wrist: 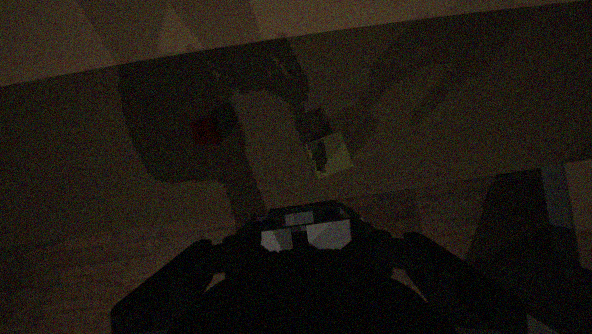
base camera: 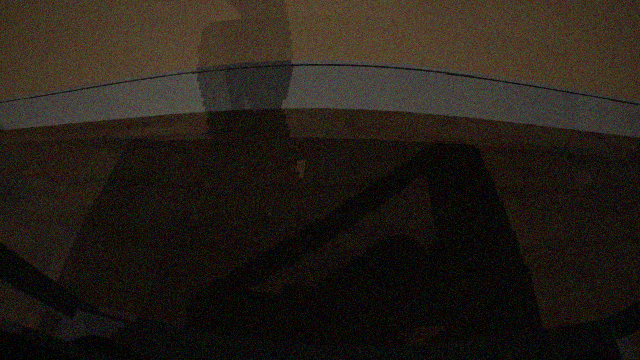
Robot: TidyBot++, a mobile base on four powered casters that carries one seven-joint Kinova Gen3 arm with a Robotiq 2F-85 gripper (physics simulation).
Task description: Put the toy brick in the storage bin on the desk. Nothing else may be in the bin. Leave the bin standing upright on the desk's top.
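Places are measured from the arm's base along level axes (x left, y back, z up), in metres.
Pixels of known places: gripper, between the fingertips: [wrist: 305, 229].
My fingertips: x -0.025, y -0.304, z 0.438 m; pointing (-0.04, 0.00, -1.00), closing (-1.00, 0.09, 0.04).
Note:
For each thing: its top centre in the pictures, then the offset to it from my fingertips. "pt": a spot on its surface instead. Level surfaces: height alone.
- small red toy brick, centre of its top: [wrist: 200, 129] dx +0.123, dy -0.132, dz -0.061 m
- desk top, height of its surface: dz -0.085 m
- pale yellow-green storage bin, a spot on its surface: [wrist: 336, 157] pt dx -0.052, dy -0.066, dz -0.047 m
- grey band, a spot on its surface: [base camera: 447, 91] pt dx -0.142, dy -0.253, dz -0.784 m
The scene is very dark. In the wrist view a small red toy brick [wrist: 205, 130] lies on the desk top [wrist: 414, 119], inside a broad dark shadow at the left. A pale yellow-green storage bin [wrist: 336, 157] stands on the same top near the middle, partly crossed by a shadow. My gripper [wrist: 305, 229] is open and empty. It hangs above and in front of both things, its dark fingers spread along the bottom of the wrist view. In the base camera view my arm [base camera: 328, 225] shows only as a dark diagonal bar.
The desk's far edge [wrist: 294, 36] runs slantwise across the top of the wrist view, with floor beyond. In the base camera view a grey band [base camera: 447, 91] runs below a tan wall. A small pale thing [base camera: 300, 167] shows in the dark middle; I cannot tell what it is.

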